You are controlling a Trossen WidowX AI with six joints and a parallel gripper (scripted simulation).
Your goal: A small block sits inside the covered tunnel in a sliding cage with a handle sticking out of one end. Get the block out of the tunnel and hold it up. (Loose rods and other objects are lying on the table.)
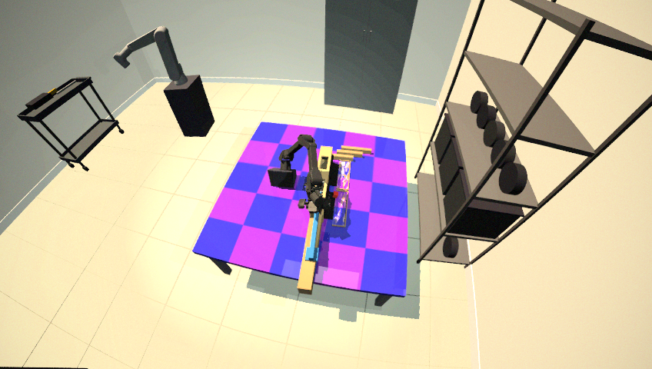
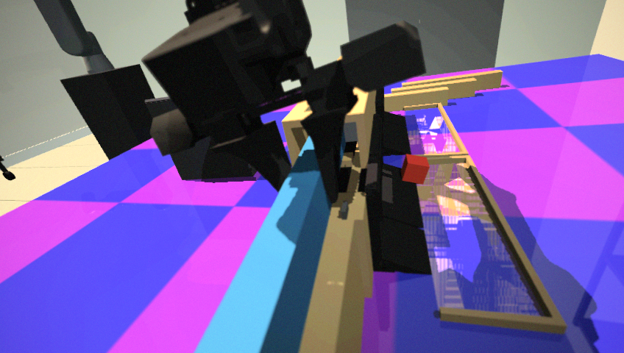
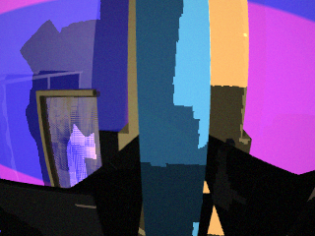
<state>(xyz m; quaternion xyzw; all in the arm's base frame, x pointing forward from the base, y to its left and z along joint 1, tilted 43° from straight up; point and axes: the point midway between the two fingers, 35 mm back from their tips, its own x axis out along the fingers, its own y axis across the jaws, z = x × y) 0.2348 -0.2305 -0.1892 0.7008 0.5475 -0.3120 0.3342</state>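
Now: the tan tunnel 70 mm to the left of my gripper tip, 50 mm below it and 20 mm ahead of it. Round my gripper tip: small red block 210 mm to the left, 100 mm ahead, 90 mm below.
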